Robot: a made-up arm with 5 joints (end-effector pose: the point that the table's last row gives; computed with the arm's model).
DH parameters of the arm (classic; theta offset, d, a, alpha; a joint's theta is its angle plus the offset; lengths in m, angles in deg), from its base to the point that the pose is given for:
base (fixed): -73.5 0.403 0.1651 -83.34
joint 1: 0 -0.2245 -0.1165 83.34
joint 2: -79.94 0 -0.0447 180
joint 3: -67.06 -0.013 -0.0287 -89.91
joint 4: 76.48 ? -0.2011 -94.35
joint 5: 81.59 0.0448 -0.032 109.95
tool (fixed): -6.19 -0.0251 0 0
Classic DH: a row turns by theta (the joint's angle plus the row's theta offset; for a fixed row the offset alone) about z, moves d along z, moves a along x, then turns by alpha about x.
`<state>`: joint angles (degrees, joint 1 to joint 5).
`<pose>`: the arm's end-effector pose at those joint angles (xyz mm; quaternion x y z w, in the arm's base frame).
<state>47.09 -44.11 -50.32 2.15 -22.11</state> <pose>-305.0 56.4 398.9 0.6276 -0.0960 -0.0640 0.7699</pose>
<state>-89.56 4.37 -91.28 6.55 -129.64</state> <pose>-183.4 -409.0 249.9 0.3198 -0.2544 0.7176 0.5640</pose>
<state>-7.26 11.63 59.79 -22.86 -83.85</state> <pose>-36.6 71.8 201.2 0.0234 -0.8008 -0.3387 0.4933</pose>
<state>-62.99 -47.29 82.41 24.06 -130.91</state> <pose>-53.6 -344.4 227.7 0.8436 0.4983 0.1058 0.1700</pose>
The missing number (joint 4, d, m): 0.0678
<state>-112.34 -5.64 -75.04 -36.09 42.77</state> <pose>-315.9 -377.7 231.0 -0.4153 0.5187 -0.2053 0.7186</pose>
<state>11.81 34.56 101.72 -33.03 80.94</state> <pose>-55.8 112.8 366.1 0.7268 0.3421 -0.2737 0.5290</pose>
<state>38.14 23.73 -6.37 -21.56 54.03</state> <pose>-382.7 16.1 461.3 0.5079 0.5039 0.3615 0.5978</pose>
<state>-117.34 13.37 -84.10 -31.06 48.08</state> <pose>-317.9 -354.1 341.5 -0.4799 0.6873 -0.2262 0.4962</pose>
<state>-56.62 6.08 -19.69 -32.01 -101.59</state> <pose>-204.5 -126.7 33.5 0.1891 -0.7322 0.2556 0.6023</pose>
